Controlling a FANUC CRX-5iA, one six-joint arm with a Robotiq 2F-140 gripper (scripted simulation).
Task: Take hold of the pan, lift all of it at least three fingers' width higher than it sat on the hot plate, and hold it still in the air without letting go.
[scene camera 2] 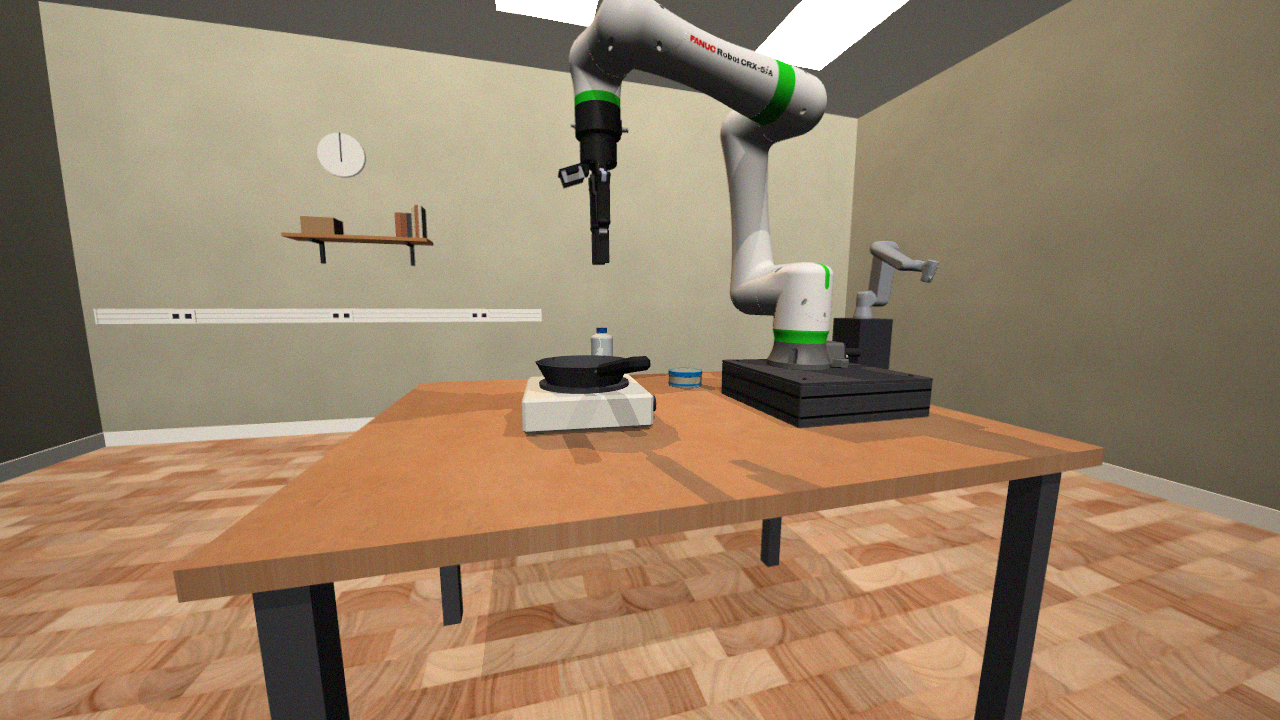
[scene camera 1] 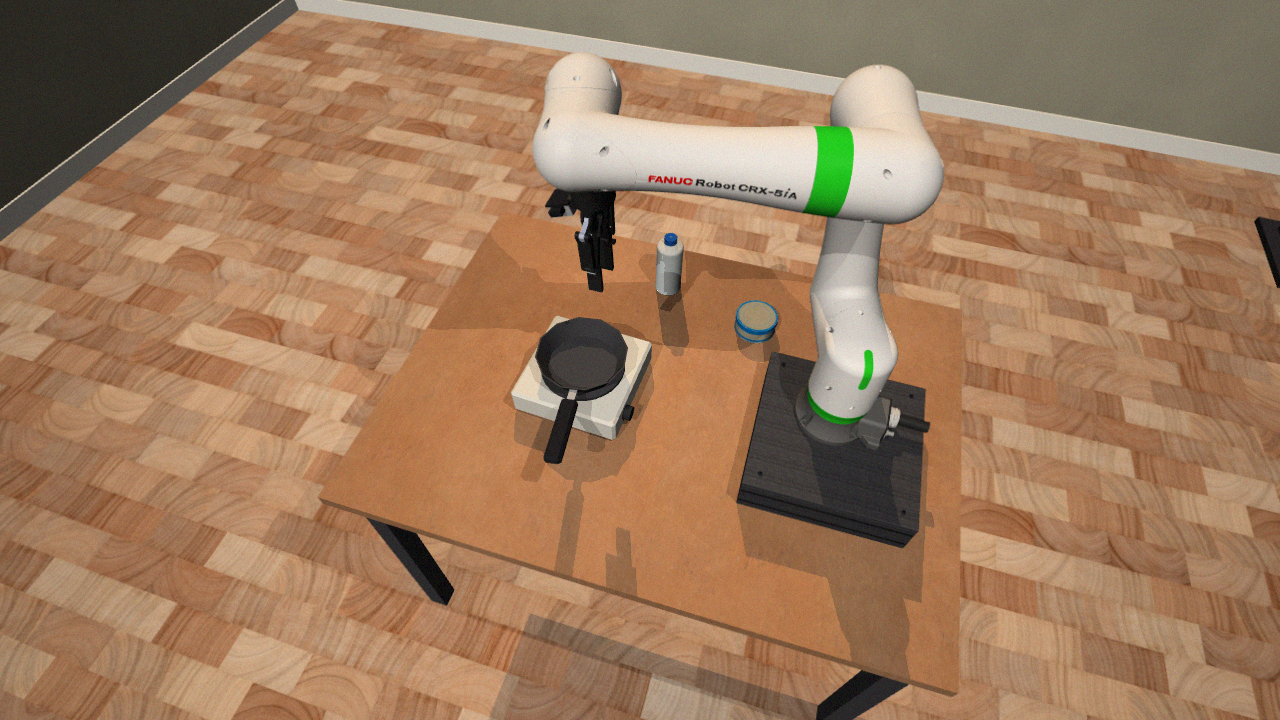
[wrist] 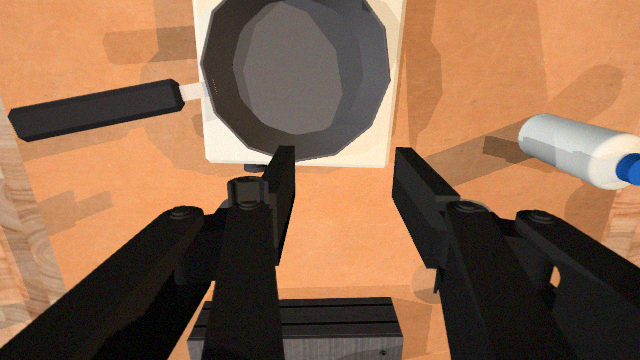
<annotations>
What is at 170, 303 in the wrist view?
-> The gripper.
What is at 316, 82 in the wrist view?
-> A black pan.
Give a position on a white hot plate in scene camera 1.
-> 602, 412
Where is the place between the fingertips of the gripper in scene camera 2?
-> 600, 263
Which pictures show the black pan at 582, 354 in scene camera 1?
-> Scene camera 2, scene camera 1 and the wrist view: all of them.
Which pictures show the gripper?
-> Scene camera 2, scene camera 1 and the wrist view: all of them.
</annotations>
